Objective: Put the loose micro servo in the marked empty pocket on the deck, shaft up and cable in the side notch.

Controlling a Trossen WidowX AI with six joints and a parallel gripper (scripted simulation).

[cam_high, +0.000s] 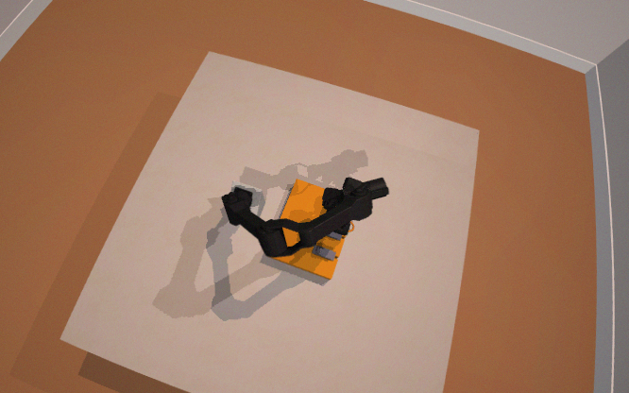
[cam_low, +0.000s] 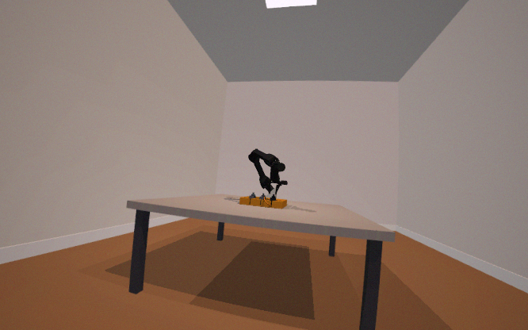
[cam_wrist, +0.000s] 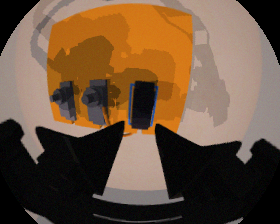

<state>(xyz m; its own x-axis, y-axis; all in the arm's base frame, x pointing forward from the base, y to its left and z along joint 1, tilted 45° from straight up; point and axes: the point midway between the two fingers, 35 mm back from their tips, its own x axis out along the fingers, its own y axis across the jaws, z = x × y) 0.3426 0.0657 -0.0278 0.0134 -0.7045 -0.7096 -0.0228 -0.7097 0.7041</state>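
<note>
Now: the orange deck 120 mm behind my gripper tip, 70 mm to the right of it and 60 mm below it.
</note>
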